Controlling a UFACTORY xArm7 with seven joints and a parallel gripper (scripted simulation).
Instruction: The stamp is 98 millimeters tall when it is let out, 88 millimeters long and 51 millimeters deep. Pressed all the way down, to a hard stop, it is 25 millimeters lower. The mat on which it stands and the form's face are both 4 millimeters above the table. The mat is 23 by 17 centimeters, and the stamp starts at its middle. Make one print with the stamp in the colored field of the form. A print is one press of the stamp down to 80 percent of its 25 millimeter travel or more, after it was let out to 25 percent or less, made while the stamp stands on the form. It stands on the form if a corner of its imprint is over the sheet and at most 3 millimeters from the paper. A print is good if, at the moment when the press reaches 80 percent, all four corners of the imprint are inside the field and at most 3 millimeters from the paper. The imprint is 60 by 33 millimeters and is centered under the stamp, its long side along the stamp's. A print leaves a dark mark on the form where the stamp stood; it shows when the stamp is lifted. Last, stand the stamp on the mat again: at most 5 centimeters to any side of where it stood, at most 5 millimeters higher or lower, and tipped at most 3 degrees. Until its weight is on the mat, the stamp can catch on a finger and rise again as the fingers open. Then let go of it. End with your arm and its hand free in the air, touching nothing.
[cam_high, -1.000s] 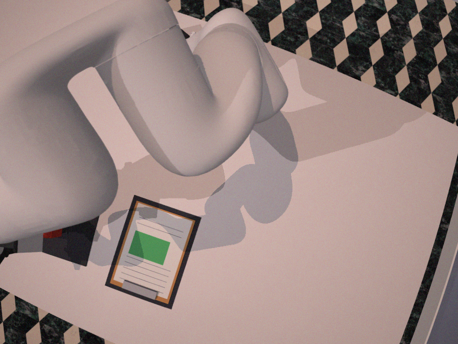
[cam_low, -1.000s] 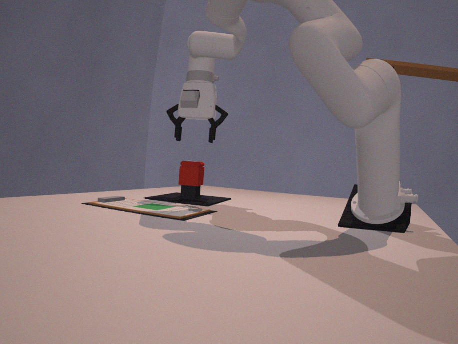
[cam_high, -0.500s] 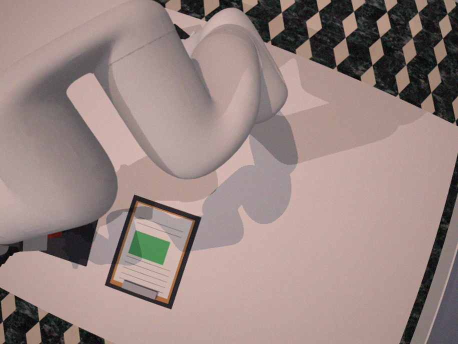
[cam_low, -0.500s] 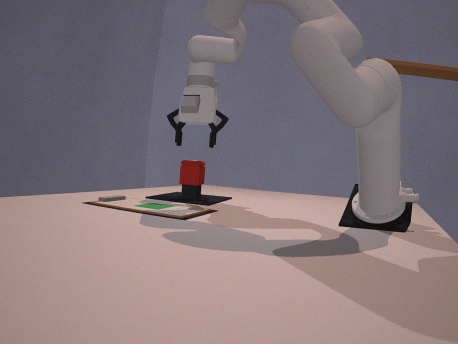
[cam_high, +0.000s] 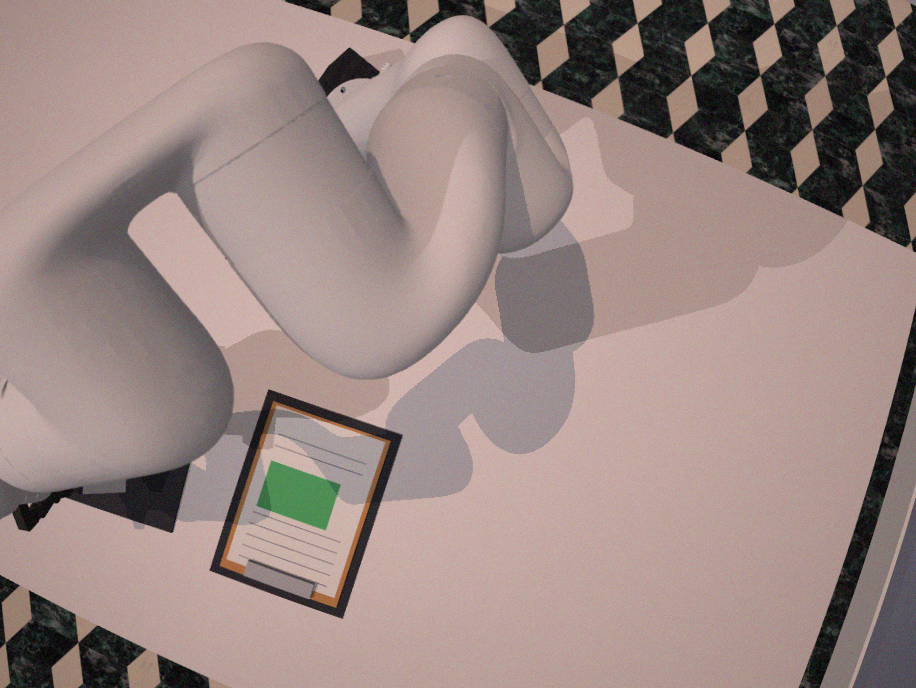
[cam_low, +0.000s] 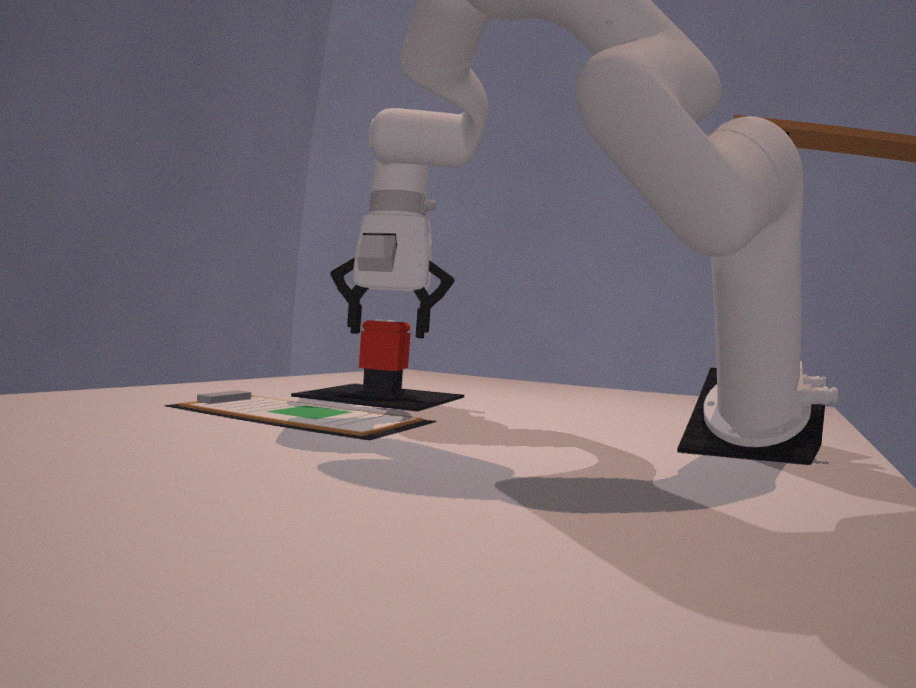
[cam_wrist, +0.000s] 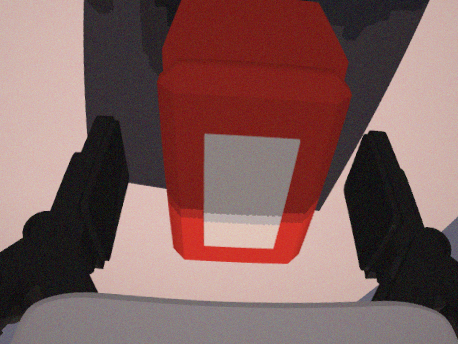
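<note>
The red stamp is 40 mm below my hand. Also, from my hand: dark mat (90 mm below); then clipboard (270 mm to the left, 90 mm below, 20 mm behind); then black stamp foot (70 mm below).
</note>
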